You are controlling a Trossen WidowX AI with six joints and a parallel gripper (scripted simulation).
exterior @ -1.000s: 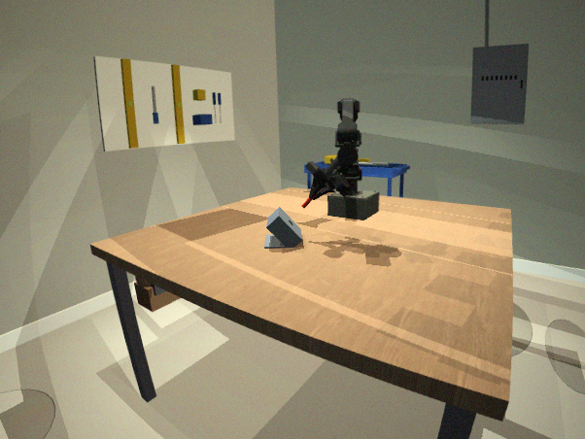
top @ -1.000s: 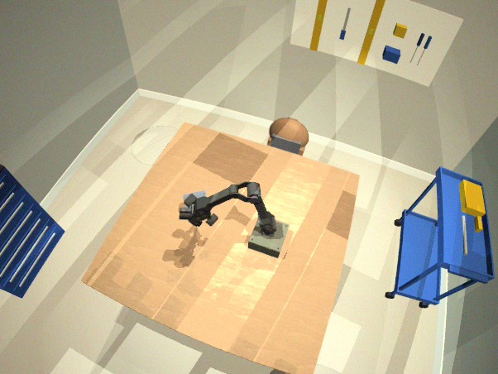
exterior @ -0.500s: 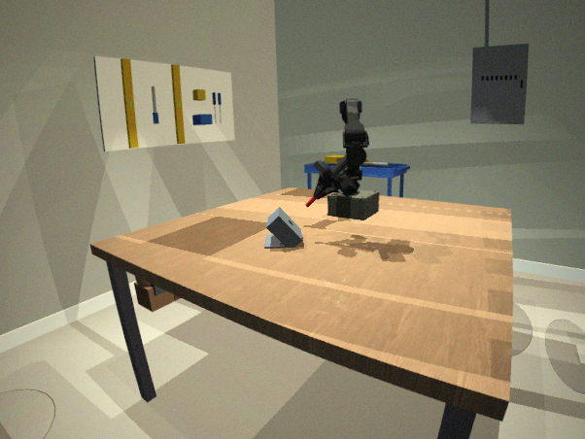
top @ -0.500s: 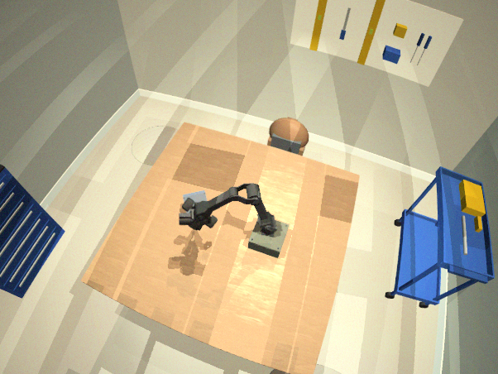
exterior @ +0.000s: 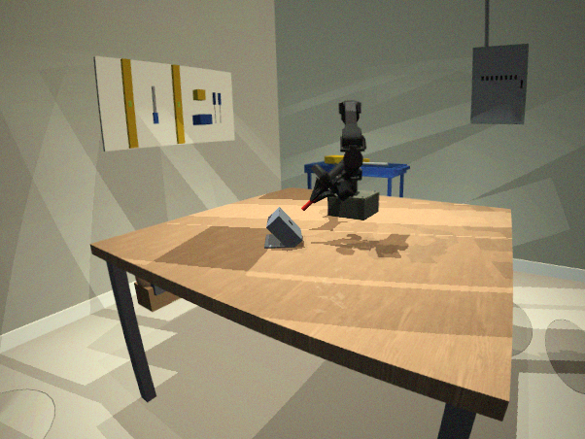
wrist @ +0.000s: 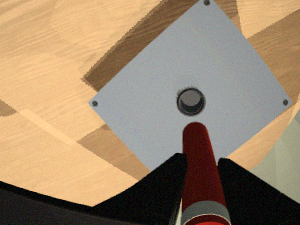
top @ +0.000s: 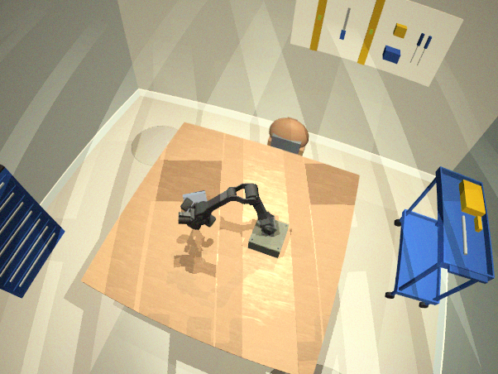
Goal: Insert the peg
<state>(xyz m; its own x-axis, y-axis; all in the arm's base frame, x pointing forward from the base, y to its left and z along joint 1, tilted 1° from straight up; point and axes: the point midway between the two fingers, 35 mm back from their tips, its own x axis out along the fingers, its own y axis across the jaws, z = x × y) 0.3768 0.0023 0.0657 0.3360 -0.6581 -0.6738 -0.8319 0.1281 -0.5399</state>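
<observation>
Now: gripper tip 4 cm short of the sloped panel, 8 cm to the left of it and 9 cm above it. Round my gripper tip: round red peg (1 cm behind, 1 cm to the left, 1 cm above).
</observation>
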